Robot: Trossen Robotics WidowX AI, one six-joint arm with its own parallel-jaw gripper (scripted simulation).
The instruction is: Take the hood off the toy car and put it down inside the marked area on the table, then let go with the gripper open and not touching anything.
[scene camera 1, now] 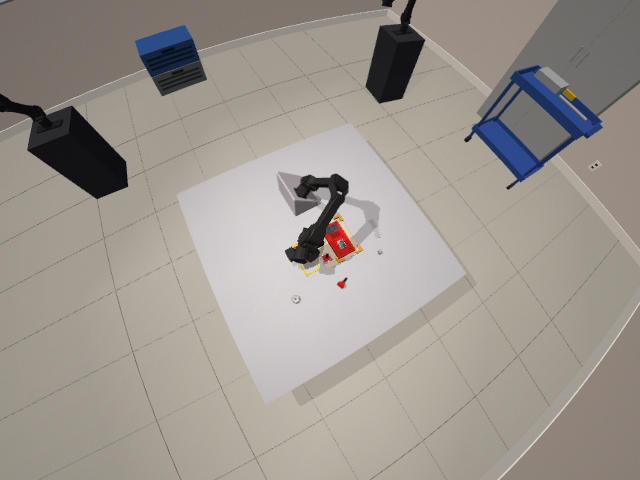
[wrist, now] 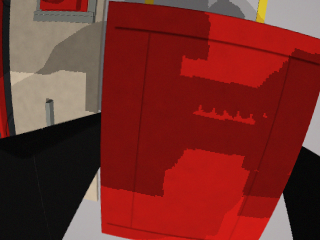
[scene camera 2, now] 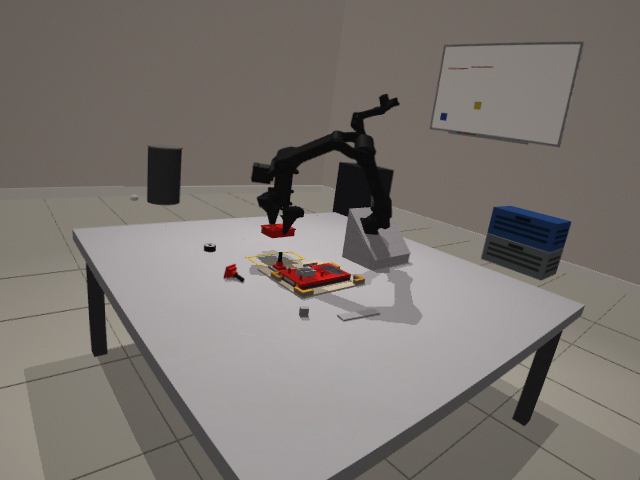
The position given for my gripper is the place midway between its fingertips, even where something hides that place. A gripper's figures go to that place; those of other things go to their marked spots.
Labels:
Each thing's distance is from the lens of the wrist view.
my gripper (wrist: 199, 138): 10 cm
red hood (wrist: 203, 116): 8 cm

